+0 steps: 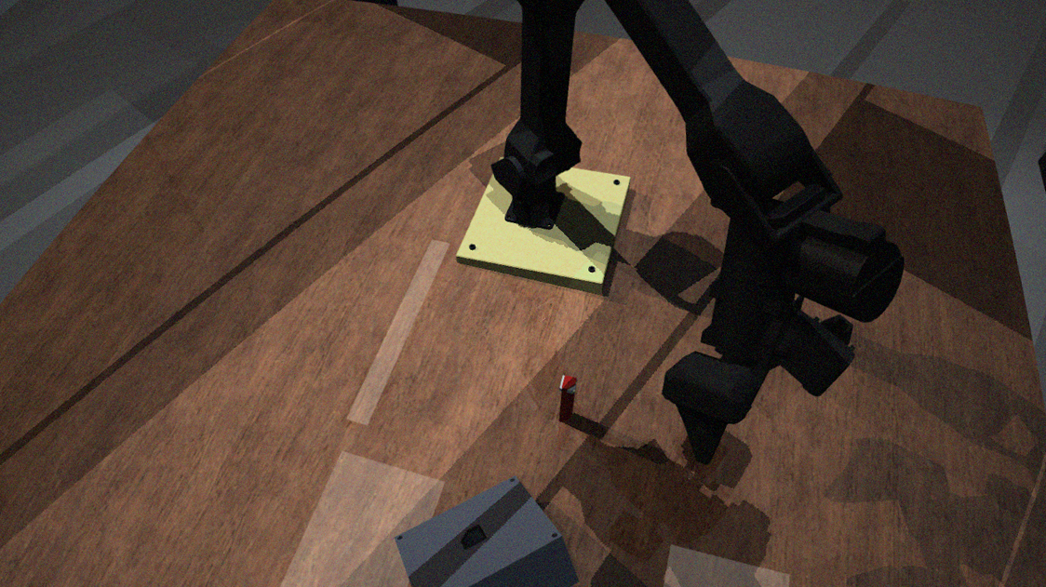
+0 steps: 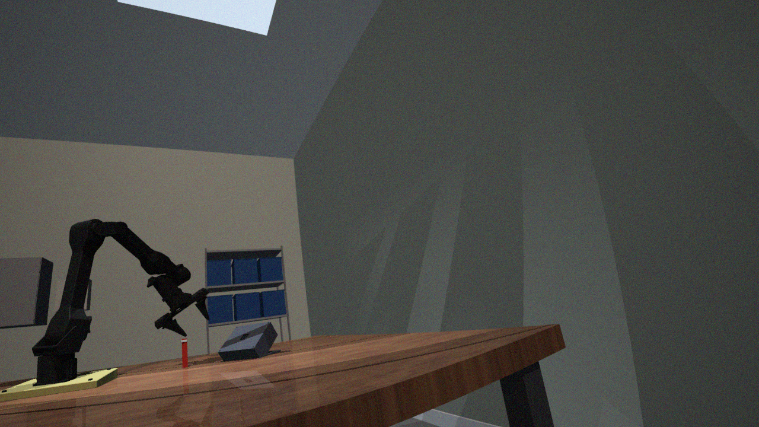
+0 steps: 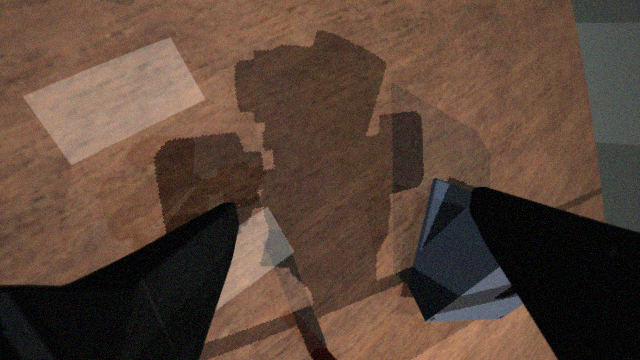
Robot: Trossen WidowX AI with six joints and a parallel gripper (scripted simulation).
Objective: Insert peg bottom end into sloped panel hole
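Now: gripper tip 30 mm past the red peg, 150 mm to the left of it and 50 mm above it. Round my gripper tip: grey sloped panel (150 mm ahead, 180 mm to the right, 70 mm below).
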